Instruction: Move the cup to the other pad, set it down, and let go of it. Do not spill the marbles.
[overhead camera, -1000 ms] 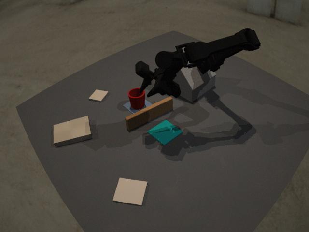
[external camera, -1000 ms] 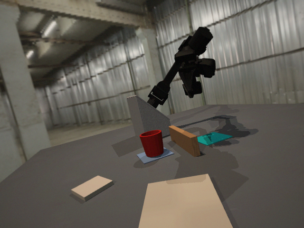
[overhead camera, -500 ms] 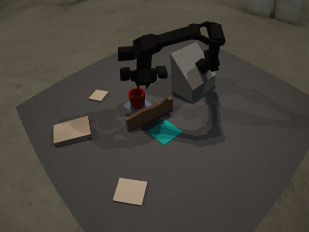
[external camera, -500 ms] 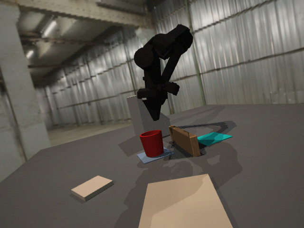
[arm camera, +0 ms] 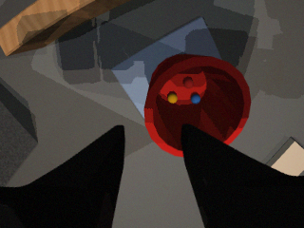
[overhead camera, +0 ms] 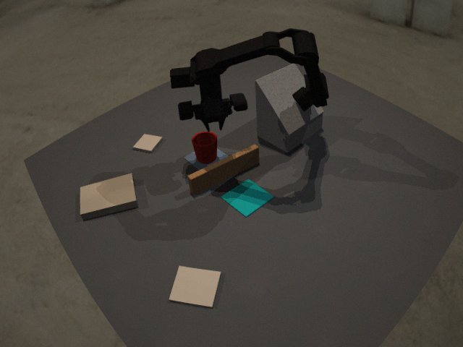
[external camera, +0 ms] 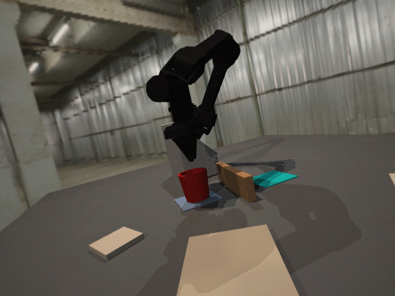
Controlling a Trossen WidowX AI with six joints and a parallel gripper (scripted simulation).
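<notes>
The red cup lies 6 cm below my gripper tip, 3 cm ahead of it and 2 cm to the right of it. From my gripper tip the other things lie so: pale blue pad 11 cm below, 2 cm to the right, 2 cm ahead; wooden bar 8 cm to the left, 8 cm below, 5 cm ahead; teal pad 18 cm to the left, 11 cm below, 7 cm ahead.
</notes>
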